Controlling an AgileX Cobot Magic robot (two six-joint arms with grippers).
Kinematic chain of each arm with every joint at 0, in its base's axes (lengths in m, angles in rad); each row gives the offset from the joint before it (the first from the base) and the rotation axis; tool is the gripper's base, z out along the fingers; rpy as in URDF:
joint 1: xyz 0 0 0.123 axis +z
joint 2: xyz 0 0 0 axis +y
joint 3: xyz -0.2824 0 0.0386 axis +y
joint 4: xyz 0.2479 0 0.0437 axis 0.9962 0 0.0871
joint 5: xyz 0 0 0 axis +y
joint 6: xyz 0.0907 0 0.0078 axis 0.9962 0 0.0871
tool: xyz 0 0 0 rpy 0 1.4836 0
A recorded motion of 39 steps. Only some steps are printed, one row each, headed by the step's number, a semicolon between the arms.
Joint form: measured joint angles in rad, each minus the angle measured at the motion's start. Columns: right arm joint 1, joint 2, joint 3, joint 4, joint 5, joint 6; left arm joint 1, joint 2, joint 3, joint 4, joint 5, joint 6.
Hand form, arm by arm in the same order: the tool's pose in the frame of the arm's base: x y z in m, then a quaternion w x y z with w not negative. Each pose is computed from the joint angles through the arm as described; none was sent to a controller.
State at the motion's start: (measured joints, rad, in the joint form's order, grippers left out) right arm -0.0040 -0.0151 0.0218 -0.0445 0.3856 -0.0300; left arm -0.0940 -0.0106 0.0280 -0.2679 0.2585 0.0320
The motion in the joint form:
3: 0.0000 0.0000 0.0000 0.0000 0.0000 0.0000; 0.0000 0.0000 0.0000 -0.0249 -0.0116 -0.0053
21: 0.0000 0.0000 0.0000 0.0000 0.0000 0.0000; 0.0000 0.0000 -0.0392 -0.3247 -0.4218 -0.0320
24: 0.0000 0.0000 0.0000 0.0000 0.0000 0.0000; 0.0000 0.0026 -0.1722 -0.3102 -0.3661 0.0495
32: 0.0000 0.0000 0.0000 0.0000 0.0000 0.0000; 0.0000 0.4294 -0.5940 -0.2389 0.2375 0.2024
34: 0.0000 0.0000 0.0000 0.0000 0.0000 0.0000; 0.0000 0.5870 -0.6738 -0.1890 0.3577 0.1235
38: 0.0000 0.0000 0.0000 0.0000 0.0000 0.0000; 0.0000 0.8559 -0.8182 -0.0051 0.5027 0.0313
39: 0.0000 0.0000 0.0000 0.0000 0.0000 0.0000; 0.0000 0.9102 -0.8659 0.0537 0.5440 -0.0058
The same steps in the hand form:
3: 0.0520 -0.0017 0.1719 0.59089 -0.02215 0.80593 -0.02899; 0.0545 -0.0116 0.1828 0.63060 -0.03968 0.76245 -0.13942
21: 0.0520 -0.0017 0.1719 0.59089 -0.02215 0.80593 -0.02899; 0.0526 0.0033 0.2296 0.75155 -0.18459 0.58756 -0.23636
24: 0.0520 -0.0017 0.1719 0.59089 -0.02215 0.80593 -0.02899; 0.0420 0.0013 0.2694 0.78324 -0.13887 0.56494 -0.21929
32: 0.0520 -0.0017 0.1719 0.59089 -0.02215 0.80593 -0.02899; 0.0808 -0.0288 0.3343 0.60400 0.02464 0.77435 -0.18698
34: 0.0520 -0.0017 0.1719 0.59089 -0.02215 0.80593 -0.02899; 0.1066 -0.0334 0.3349 0.51992 0.01567 0.83203 -0.19279
38: 0.0520 -0.0017 0.1719 0.59089 -0.02215 0.80593 -0.02899; 0.1569 -0.0318 0.3315 0.40275 0.01963 0.90551 -0.13212
39: 0.0520 -0.0017 0.1719 0.59089 -0.02215 0.80593 -0.02899; 0.1674 -0.0298 0.3341 0.38075 0.01635 0.91766 -0.11258

